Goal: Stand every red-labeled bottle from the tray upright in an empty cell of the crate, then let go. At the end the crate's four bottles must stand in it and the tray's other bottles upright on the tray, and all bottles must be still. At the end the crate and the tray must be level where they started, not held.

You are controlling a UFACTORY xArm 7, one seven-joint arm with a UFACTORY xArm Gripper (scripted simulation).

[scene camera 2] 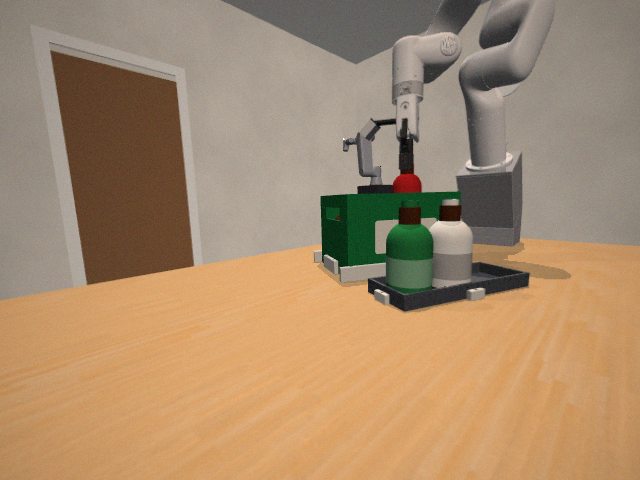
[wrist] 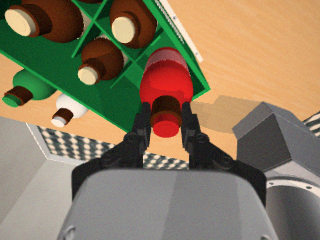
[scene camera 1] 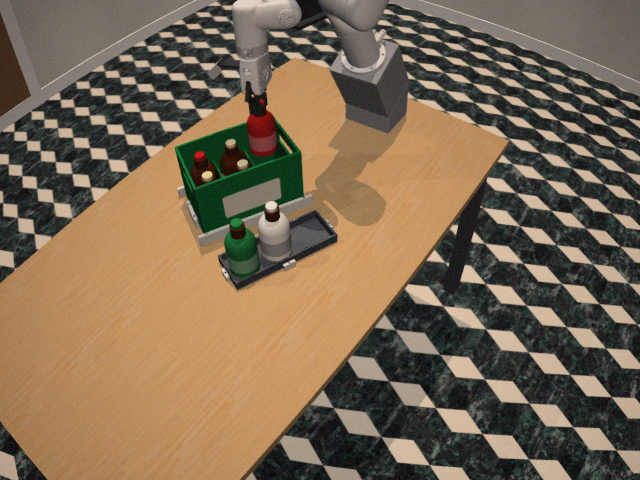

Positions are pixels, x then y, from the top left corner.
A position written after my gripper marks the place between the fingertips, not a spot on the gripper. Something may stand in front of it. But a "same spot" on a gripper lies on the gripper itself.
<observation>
my gripper: scene camera 2; wrist 166, 111; scene camera 1
green bottle: scene camera 2; wrist 28, 87; scene camera 1
same spot on green bottle: [scene camera 2: 409, 245] = [scene camera 1: 236, 255]
same spot on my gripper: [scene camera 1: 255, 107] = [scene camera 2: 406, 157]
</observation>
